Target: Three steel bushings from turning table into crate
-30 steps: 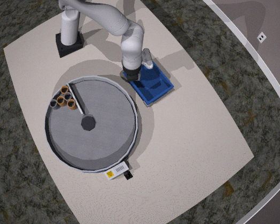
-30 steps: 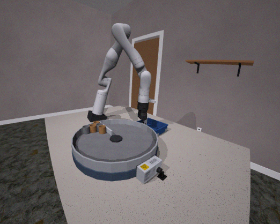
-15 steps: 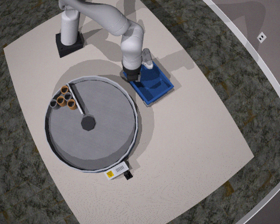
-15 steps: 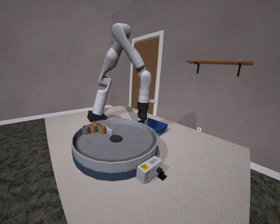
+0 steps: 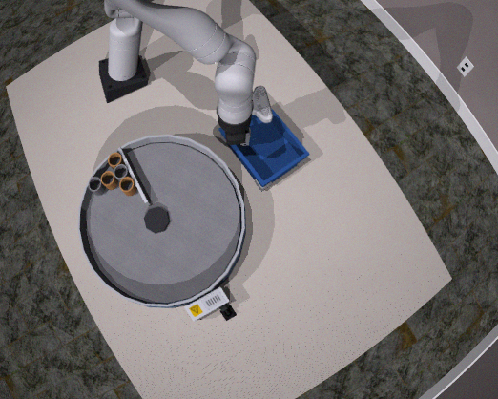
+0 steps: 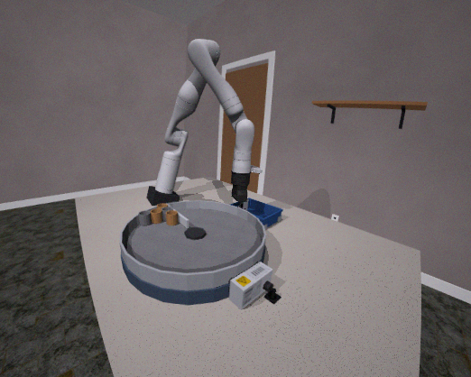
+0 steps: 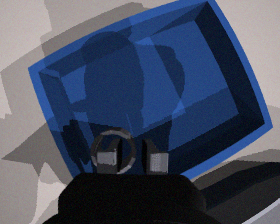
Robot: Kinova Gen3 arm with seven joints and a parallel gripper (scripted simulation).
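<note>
Right now my hand is 40 mm short of the blue crate, 30 mm to the right of it and 20 mm above it. Round my hand: turning table (60 mm ahead, 300 mm to the right, 10 mm above).
</note>
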